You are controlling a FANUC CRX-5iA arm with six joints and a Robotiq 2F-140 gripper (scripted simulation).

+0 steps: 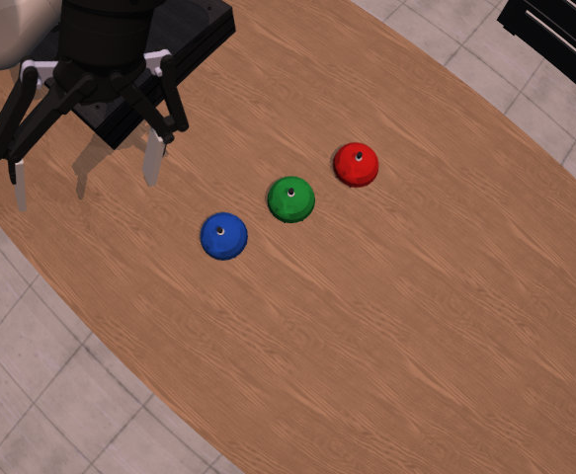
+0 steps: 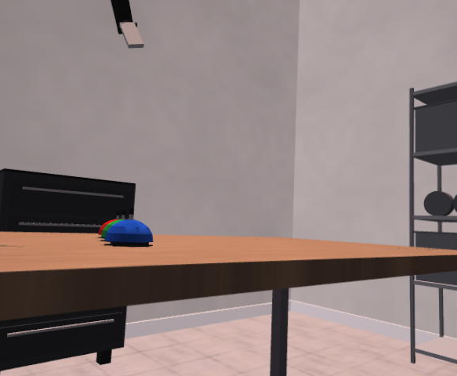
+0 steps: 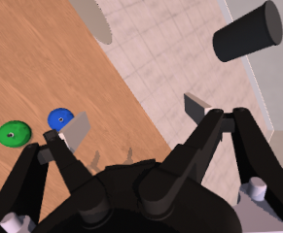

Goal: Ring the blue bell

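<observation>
Right now the blue bell is 70 mm ahead of my hand, 70 mm to the left of it and 360 mm below it. Also, from my hand: green bell 140 mm ahead, 190 mm to the left, 360 mm below; red bell 200 mm ahead, 310 mm to the left, 360 mm below.
</observation>
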